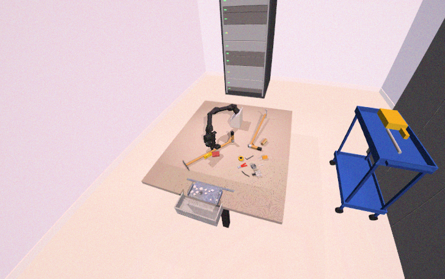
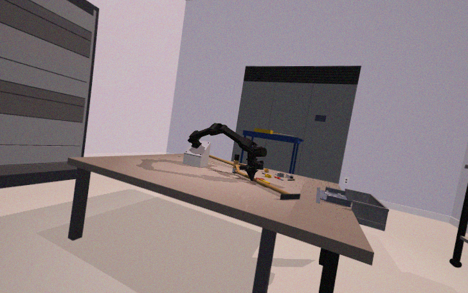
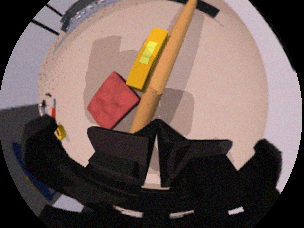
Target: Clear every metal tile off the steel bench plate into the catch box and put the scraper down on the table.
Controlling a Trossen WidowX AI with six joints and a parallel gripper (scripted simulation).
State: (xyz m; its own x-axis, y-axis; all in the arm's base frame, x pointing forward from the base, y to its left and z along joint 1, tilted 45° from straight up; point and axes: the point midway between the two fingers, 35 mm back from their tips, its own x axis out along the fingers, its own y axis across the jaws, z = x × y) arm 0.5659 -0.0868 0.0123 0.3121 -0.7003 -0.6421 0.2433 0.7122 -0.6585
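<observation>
My gripper tip is now 3 cm short of the long scraper, 1 cm to the right of it and 5 cm below it. From my gripper tip the other things lie so: yellow tape roll (1 cm behind, 32 cm to the left); then yellow block (9 cm ahead, 1 cm above); then red block (4 cm ahead, 6 cm to the left).
</observation>
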